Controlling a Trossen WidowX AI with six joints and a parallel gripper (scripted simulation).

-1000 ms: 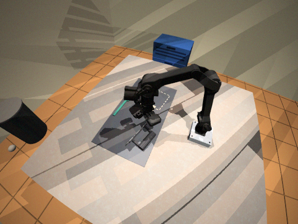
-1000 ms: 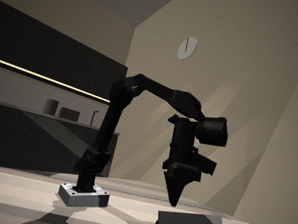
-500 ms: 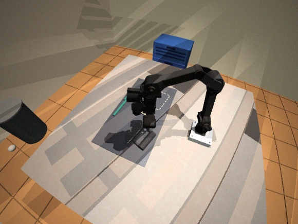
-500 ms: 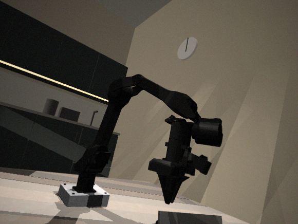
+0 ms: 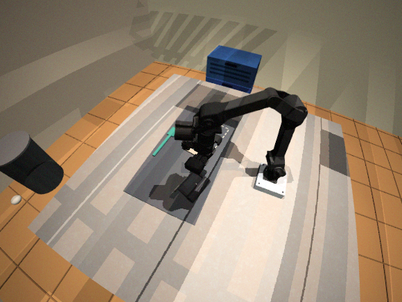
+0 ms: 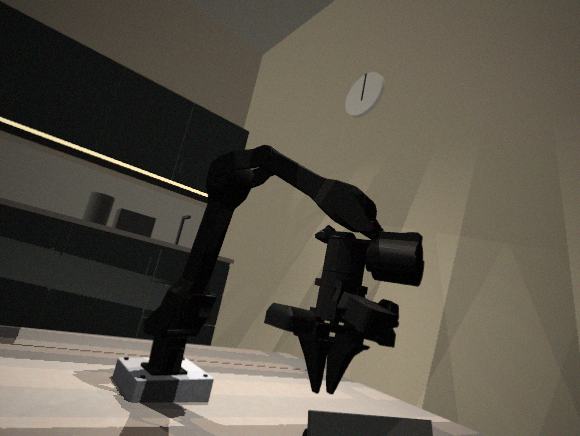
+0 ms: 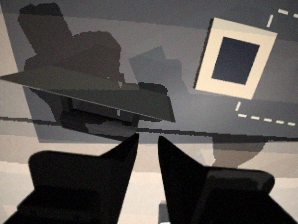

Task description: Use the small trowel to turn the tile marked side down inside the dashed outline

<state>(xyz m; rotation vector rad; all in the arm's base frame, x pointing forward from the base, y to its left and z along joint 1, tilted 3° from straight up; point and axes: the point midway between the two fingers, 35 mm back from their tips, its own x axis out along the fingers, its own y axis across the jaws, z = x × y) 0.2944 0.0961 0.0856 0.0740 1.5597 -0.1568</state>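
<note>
Now: the grey mat 11 cm ahead of my gripper tip, 10 cm to the right of it and 11 cm below it. From my gripper tip the other things lie so: tan square tile 8 cm ahead, 14 cm to the right, 9 cm below; teal trowel 24 cm ahead, 13 cm to the right, 9 cm below.
</note>
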